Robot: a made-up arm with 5 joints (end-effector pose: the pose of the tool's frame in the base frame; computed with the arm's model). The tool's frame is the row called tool.
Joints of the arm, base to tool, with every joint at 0 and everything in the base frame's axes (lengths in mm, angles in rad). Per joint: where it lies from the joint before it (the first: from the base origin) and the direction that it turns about. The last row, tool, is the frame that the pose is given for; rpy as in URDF.
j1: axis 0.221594 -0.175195 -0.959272 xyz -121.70 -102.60 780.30
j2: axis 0 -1 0 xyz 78.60 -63.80 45.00
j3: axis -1 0 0 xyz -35.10 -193.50 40.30
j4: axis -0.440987 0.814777 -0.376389 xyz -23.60 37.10 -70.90
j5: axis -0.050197 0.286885 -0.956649 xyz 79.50 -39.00 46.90
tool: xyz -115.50 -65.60 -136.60 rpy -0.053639 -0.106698 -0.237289
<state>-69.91 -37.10 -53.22 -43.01 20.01</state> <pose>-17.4 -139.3 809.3 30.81 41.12 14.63</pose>
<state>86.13 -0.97 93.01 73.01 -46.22</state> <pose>-505.9 -89.0 878.5 -94.76 11.71 -128.50</pose>
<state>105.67 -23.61 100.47 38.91 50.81</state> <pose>-458.7 34.6 726.4 -117.09 -47.94 -114.91</pose>
Working (the frame after each row of the table, in the pose's form):
after j1: -121.7 -102.6 780.3 25.41 5.81 -102.05
after j2: -213.5 -164.3 785.5 28.60 26.92 -90.94
after j3: -401.8 -104.0 750.4 -71.87 26.92 -90.94
after j4: -456.8 -56.1 710.0 -101.93 13.63 -125.39
after j5: -461.5 -155.8 718.9 -103.92 -37.01 -128.69

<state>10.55 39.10 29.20 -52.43 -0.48</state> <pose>-27.3 -484.3 740.3 -61.70 -76.03 56.30</pose>
Working (the frame after each row of the table, in the pose's form):
after j1: -121.7 -102.6 780.3 2.49 -1.63 -10.16
after j2: -57.1 -180.9 824.7 3.28 -40.69 -12.23
after j3: -143.1 -362.3 823.9 -25.92 -40.69 -12.23
after j4: -109.2 -367.2 747.9 -61.10 -61.55 59.64
after j5: -134.4 -366.4 844.9 -61.70 -61.21 60.35

